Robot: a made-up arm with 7 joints. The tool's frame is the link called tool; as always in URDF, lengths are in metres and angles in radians. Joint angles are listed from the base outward. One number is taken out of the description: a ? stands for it. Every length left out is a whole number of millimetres.
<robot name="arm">
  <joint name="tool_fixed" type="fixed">
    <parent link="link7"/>
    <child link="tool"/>
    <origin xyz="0 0 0" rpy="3.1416 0 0"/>
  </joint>
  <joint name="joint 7" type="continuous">
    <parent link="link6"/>
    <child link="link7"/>
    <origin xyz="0.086 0 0" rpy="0 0 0"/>
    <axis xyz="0 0 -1"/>
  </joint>
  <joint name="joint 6" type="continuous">
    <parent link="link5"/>
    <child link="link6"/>
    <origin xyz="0 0 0" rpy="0 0 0"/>
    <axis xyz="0 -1 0"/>
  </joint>
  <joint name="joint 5" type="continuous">
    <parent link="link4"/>
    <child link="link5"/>
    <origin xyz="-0.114 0 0.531" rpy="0 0 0"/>
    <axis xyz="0 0 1"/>
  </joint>
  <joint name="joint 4" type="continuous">
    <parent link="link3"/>
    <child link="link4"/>
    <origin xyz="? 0 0" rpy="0 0 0"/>
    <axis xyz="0 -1 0"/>
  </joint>
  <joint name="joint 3" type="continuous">
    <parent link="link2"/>
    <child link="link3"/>
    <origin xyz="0 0 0.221" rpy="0 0 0"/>
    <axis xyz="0 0 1"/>
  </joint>
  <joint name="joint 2" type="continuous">
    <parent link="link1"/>
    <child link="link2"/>
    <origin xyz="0 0 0" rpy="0 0 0"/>
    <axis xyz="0 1 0"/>
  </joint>
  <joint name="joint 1" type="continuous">
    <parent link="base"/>
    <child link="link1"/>
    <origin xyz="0 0 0.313" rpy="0 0 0"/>
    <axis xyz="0 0 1"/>
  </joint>
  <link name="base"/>
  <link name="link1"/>
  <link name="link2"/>
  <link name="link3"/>
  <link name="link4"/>
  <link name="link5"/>
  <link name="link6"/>
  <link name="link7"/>
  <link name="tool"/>
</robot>
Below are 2 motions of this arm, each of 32 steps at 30 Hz.
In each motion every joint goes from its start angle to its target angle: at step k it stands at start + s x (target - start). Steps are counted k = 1, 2, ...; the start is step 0. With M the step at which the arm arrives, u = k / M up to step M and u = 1 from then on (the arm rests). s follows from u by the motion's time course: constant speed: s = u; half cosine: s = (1 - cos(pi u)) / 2; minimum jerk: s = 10 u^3 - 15 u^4 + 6 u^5.
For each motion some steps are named. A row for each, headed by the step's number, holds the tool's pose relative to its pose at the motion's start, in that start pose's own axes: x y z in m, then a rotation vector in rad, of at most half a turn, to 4 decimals.
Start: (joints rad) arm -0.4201 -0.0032 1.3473 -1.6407 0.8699 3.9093 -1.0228
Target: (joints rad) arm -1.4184 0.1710 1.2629 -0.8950 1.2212 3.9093 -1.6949
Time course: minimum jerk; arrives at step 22
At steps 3, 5, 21, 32:
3: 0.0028 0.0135 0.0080 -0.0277 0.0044 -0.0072
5: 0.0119 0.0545 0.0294 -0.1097 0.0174 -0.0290
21: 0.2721 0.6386 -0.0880 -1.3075 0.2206 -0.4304
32: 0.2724 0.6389 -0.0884 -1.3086 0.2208 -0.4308

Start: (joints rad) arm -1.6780 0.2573 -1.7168 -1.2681 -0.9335 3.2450 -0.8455
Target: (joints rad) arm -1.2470 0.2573 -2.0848 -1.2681 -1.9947 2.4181 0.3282
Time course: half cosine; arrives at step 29
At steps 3, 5, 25, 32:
3: 0.0019 0.0005 0.0010 0.0147 -0.0123 0.0037
5: 0.0049 0.0012 0.0026 0.0382 -0.0358 0.0101
25: 0.0026 -0.0013 0.0308 -0.1659 -0.7274 0.1492
32: -0.0006 -0.0007 0.0318 -0.2136 -0.7562 0.1571

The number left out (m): 0.102
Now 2 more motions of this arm.
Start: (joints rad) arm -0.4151 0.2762 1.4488 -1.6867 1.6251 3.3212 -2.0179
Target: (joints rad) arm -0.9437 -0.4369 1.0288 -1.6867 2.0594 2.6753 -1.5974
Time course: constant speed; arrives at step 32
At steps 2, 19, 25, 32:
2: -0.0012 0.0276 -0.0031 -0.0276 0.0088 0.0204
19: 0.0187 0.2472 -0.0954 -0.2498 0.1556 0.1576
25: 0.0396 0.3068 -0.1516 -0.3121 0.2323 0.1781
32: 0.0733 0.3570 -0.2260 -0.3659 0.3284 0.1762

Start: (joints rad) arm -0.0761 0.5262 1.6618 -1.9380 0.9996 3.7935 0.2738
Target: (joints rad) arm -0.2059 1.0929 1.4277 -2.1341 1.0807 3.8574 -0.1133
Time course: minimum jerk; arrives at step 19
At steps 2, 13, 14, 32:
2: 0.0025 0.0018 0.0011 -0.0049 0.0026 0.0011
13: 0.1422 0.1843 0.0409 -0.4370 0.0912 0.0976
14: 0.1475 0.2011 0.0401 -0.4737 0.0866 0.1066
32: 0.1542 0.2305 0.0372 -0.5379 0.0737 0.1229

